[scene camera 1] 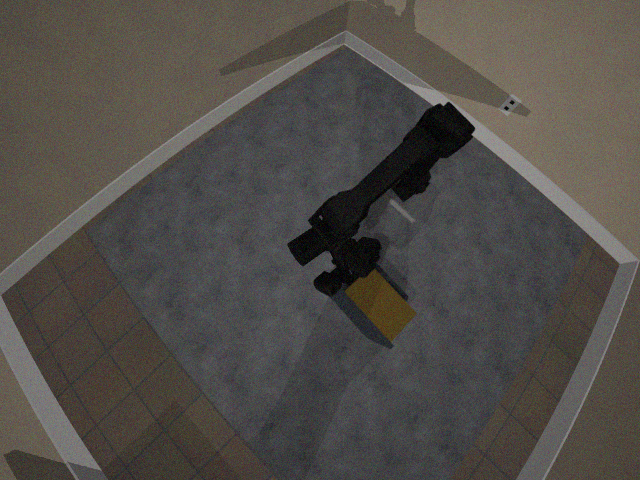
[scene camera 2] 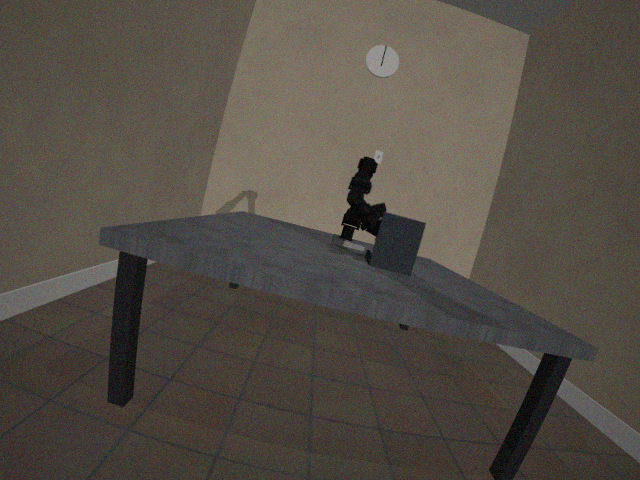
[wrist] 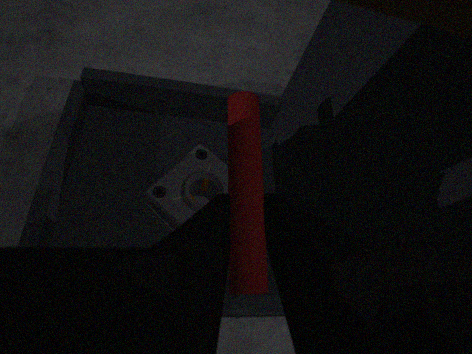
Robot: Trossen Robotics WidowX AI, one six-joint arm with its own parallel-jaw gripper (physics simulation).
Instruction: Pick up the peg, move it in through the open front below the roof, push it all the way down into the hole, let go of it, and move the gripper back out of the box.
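Where they show: gripper, fingertip midpoint: (wrist: 246,204); arm's base, origin of the base link: (scene camera 1: 403,190) (scene camera 2: 345,238).
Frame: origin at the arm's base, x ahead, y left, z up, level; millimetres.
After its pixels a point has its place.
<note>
The red peg (wrist: 244,150) @(x 340, y 170, z 75 mm) is held lengthwise between the dark fingers of my gripper (wrist: 246,204) @(x 344, y 151, z 68 mm), which is shut on it. In the wrist view the pale diamond-shaped plate (wrist: 172,185) @(x 312, y 184, z 5 mm) with the round hole (wrist: 202,187) @(x 331, y 189, z -3 mm) shows to the left of the peg, and the peg covers its right part. The peg is apart from the hole in this view; its height over the plate is hard to judge. The box shows its yellow roof (scene camera 1: 381,304) @(x 350, y 198, z 169 mm) in scene camera 1 and a grey side wall (scene camera 2: 398,243) @(x 400, y 201, z 72 mm) in scene camera 2. The fingers and peg are hidden in both scene views.
The black arm (scene camera 1: 385,173) @(x 248, y 15, z 336 mm) (scene camera 2: 357,196) @(x 434, y 15, z 196 mm) reaches to the box's open front. In the wrist view a box wall (wrist: 345,65) @(x 387, y 227, z 83 mm) rises at the right and a low rim (wrist: 150,86) @(x 282, y 260, z 5 mm) crosses the far side. A pale strip (scene camera 1: 402,210) @(x 46, y 51, z -15 mm) (scene camera 2: 355,246) @(x 45, y 57, z -19 mm) shows on the grey table (scene camera 1: 206,222) @(x 582, y -297, z -33 mm) (scene camera 2: 248,258) @(x 795, y -193, z -33 mm).
</note>
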